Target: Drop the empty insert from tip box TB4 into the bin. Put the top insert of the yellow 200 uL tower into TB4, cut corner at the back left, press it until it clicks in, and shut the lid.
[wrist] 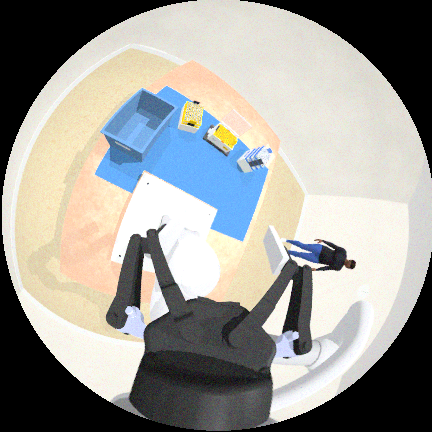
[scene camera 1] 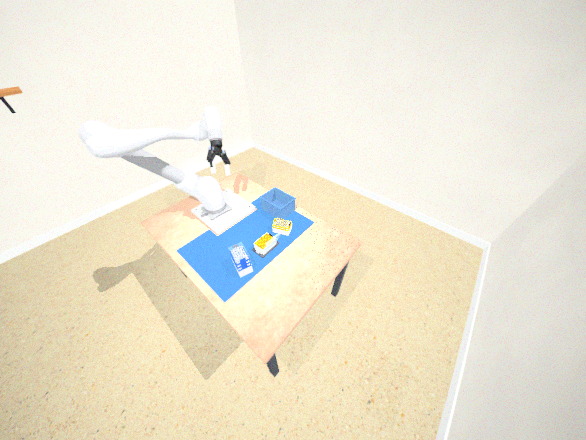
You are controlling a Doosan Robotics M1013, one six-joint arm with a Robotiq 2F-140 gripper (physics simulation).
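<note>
My gripper (scene camera 1: pixel 220 170) (wrist: pixel 225 225) is open and empty, high above the robot's base side of the table, apart from all the boxes. The blue open bin (scene camera 1: pixel 277 209) (wrist: pixel 131 150) stands at one end of the blue mat (scene camera 1: pixel 210 255) (wrist: pixel 185 162). A white box with a yellow, dotted top (scene camera 1: pixel 282 226) (wrist: pixel 191 116) stands beside the bin. A white box with a yellow top (scene camera 1: pixel 265 243) (wrist: pixel 223 137) stands on a dark base in the middle. Which of them is TB4 and which is the yellow tower I cannot tell; their cut corners are too small to see.
A blue-and-white striped stack (scene camera 1: pixel 241 259) (wrist: pixel 256 159) stands at the row's other end. The robot's white base plate (scene camera 1: pixel 237 205) (wrist: pixel 135 210) lies beside the mat on the wooden table (scene camera 1: pixel 300 280) (wrist: pixel 85 225). A person (wrist: pixel 332 255) shows beyond the table in the wrist view.
</note>
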